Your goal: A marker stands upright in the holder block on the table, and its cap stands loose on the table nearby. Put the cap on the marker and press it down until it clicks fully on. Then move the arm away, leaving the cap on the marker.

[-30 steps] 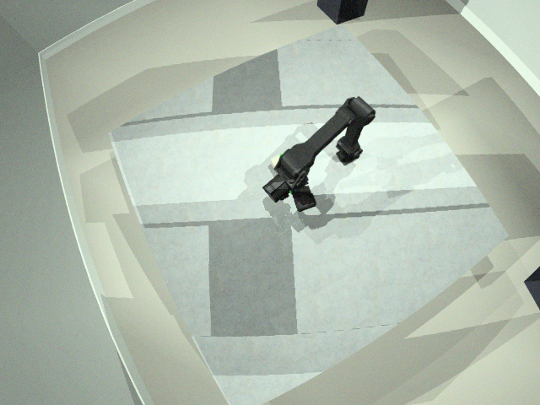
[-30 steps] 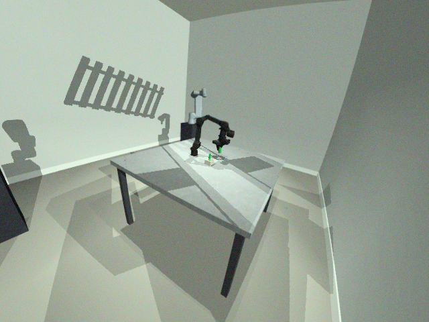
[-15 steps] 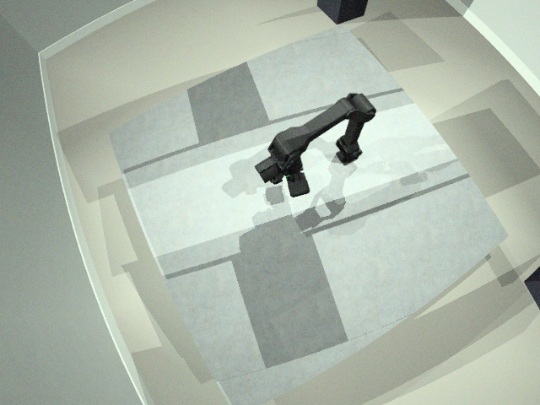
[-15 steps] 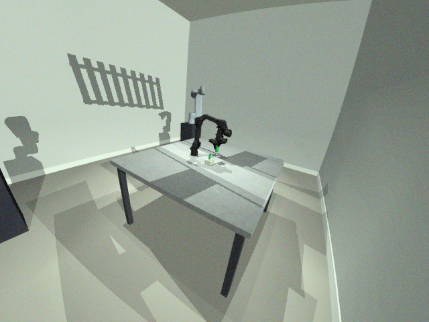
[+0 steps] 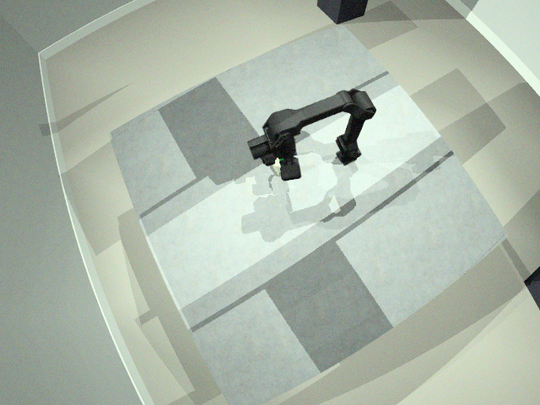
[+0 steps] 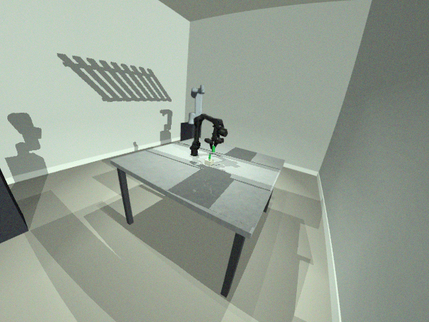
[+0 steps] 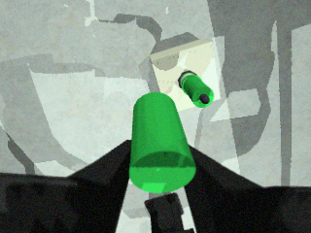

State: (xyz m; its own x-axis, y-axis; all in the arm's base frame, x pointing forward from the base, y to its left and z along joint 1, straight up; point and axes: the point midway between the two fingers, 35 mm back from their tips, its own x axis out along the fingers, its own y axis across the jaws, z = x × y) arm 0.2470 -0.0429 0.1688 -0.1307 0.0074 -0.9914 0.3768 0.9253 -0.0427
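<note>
The holder block is 4 cm to the right of my gripper tip and 11 cm below it. Also, from my gripper tip: green cap (1 cm ahead).
</note>
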